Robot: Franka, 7 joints.
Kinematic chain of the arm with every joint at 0, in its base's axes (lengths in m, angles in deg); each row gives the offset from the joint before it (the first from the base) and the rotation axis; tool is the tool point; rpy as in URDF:
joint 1: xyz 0 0 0.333 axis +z
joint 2: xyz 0 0 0 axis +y
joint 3: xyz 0 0 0.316 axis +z
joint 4: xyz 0.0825 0 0 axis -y
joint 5: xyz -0.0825 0 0.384 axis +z
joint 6: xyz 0 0 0 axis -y
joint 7: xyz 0.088 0 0 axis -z
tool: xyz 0 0 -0.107 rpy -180 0 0
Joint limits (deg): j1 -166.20..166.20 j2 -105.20..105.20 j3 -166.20..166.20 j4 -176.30..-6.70 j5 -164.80..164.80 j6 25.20..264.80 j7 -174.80..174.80
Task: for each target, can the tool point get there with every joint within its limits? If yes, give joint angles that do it. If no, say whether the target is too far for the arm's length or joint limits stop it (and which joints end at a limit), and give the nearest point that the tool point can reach.
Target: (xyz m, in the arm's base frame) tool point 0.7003 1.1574 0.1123
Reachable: no: too far | nearest point 0.4383 0.7244 0.1949 | short by 0.513 m
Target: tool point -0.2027 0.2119 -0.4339
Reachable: no: joint limits stop it (at a limit: joint 2) | nearest point -0.2019 0.2110 -0.3607 | short by 0.073 m
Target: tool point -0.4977 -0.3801 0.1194
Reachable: yes | joints -138.89 64.14 -6.78 -60.90 6.04 61.32 -23.68
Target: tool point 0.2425 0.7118 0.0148
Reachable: yes | joints 58.91 77.57 20.78 -63.45 28.60 155.33 -40.09
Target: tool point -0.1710 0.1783 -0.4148
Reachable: no: joint limits stop it (at a limit: joint 2) | nearest point -0.1734 0.1808 -0.3597 | short by 0.055 m
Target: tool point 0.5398 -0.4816 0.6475
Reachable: yes | joints -19.46 53.49 -76.98 -52.01 -37.00 214.09 -22.78
